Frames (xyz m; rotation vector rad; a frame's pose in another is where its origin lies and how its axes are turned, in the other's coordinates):
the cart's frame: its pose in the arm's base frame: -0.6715 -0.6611 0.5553 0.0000 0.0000 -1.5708
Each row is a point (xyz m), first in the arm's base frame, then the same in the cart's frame.
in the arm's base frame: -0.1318 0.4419 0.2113
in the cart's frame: -1.1030 0.5397 -0.3440
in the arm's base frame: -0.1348 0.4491 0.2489
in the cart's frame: -1.1102 0.5367 -0.3064
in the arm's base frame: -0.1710 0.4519 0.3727
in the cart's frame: -1.1130 0.5005 -0.1826
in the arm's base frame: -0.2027 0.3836 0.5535
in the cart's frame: -1.0447 0.4688 -0.0018
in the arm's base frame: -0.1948 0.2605 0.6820
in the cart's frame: -0.9216 0.4767 0.1267
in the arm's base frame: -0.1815 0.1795 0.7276
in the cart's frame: -0.8406 0.4900 0.1723
